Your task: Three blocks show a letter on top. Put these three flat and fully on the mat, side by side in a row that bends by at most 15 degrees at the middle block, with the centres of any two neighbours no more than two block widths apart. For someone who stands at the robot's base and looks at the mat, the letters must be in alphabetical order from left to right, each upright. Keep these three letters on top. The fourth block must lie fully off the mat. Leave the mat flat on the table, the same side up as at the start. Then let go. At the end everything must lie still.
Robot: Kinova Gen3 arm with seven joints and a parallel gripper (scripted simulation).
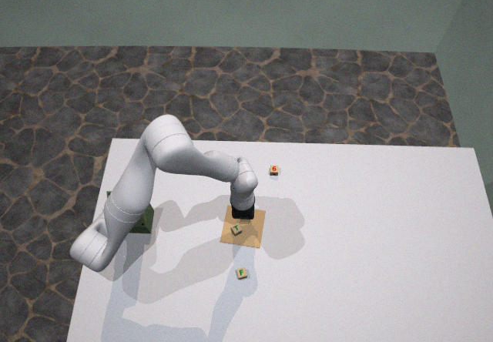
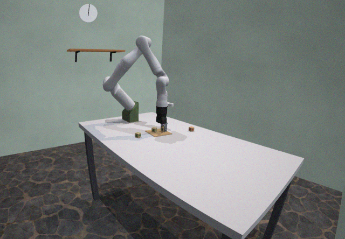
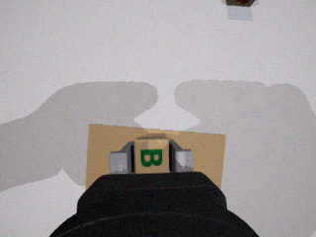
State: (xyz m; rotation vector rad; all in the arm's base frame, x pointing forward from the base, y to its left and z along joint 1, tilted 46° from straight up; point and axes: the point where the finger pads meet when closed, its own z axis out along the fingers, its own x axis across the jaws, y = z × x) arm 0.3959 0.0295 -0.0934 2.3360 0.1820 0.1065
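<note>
Now: the B block right at my hand. The rest, counted from my hand: tan mat: 50 mm to the right, 20 mm below; 6 block: 80 mm ahead, 180 mm to the left, 10 mm below; F block: 30 mm ahead, 220 mm to the right, 10 mm below.
</note>
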